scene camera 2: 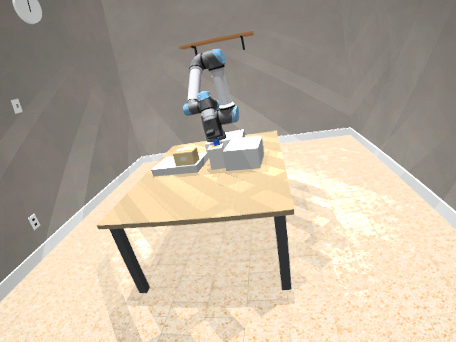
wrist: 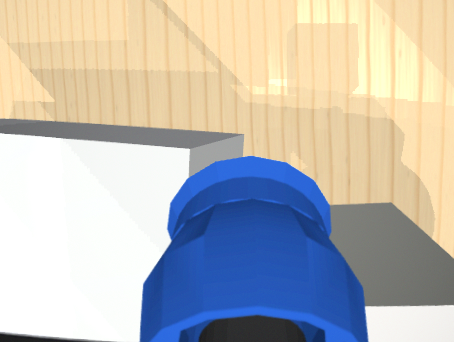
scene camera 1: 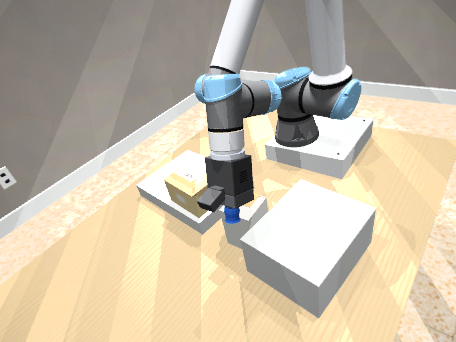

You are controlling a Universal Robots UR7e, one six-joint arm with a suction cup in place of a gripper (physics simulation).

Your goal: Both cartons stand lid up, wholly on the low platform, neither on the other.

tall white block: scene camera 2; wrist 92,201; scene camera 1
same spot on tall white block: (scene camera 2: 245,153) = (scene camera 1: 288,275)
